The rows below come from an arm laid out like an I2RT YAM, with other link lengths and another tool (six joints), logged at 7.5 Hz.
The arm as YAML. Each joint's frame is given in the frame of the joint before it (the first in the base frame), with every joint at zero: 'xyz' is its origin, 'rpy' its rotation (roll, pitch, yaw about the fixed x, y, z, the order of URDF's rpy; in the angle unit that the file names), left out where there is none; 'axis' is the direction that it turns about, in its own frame. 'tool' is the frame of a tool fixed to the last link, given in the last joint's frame.
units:
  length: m
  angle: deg
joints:
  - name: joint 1
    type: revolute
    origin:
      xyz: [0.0, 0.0, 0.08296]
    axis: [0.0, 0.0, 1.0]
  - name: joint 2
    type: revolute
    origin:
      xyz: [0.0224, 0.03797, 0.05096]
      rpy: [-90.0, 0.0, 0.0]
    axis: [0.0, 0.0, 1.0]
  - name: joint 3
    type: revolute
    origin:
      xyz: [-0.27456, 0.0, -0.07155]
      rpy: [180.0, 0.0, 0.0]
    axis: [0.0, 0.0, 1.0]
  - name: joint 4
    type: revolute
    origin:
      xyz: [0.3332, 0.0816, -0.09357]
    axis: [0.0, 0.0, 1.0]
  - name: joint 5
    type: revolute
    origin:
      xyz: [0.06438, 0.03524, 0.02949]
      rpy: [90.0, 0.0, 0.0]
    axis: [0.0, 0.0, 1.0]
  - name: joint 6
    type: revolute
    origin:
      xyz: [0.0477, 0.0, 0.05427]
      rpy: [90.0, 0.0, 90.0]
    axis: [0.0, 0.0, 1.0]
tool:
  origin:
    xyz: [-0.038, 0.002, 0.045]
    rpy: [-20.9, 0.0, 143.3]
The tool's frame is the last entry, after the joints.
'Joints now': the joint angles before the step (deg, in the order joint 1, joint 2, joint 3, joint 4, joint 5, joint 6). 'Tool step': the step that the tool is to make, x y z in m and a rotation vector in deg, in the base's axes. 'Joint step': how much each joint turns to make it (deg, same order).
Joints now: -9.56, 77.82, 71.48, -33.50, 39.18, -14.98
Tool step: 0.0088, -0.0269, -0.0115, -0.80, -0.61, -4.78
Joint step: -3.03, 2.57, 0.01, 2.80, 1.77, 0.79
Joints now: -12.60, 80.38, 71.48, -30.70, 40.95, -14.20
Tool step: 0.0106, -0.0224, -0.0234, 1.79, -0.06, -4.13
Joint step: -2.62, 3.85, 0.01, 1.46, 0.00, 3.06
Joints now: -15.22, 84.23, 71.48, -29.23, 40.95, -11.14
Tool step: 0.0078, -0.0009, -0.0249, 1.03, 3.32, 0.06
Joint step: 0.14, 3.36, 0.00, -0.24, -0.03, 0.20
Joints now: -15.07, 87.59, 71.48, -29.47, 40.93, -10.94
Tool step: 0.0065, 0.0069, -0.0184, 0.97, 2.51, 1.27
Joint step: 0.98, 2.41, 0.01, -0.26, -0.42, -0.01
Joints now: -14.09, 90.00, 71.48, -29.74, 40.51, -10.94
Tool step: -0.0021, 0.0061, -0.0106, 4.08, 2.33, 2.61
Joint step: -0.26, 0.71, 0.00, -2.54, -4.43, -0.02
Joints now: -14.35, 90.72, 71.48, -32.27, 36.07, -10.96
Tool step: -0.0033, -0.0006, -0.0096, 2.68, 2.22, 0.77
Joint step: -0.74, 0.84, -0.01, -2.00, -2.53, 0.03
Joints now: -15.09, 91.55, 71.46, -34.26, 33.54, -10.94
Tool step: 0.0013, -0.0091, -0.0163, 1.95, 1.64, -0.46
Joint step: -1.47, 2.14, -0.02, 0.06, -1.75, -0.02
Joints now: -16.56, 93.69, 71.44, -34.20, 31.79, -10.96
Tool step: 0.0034, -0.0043, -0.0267, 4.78, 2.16, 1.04
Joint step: -1.42, 3.47, 0.00, 0.00, -4.63, -0.02
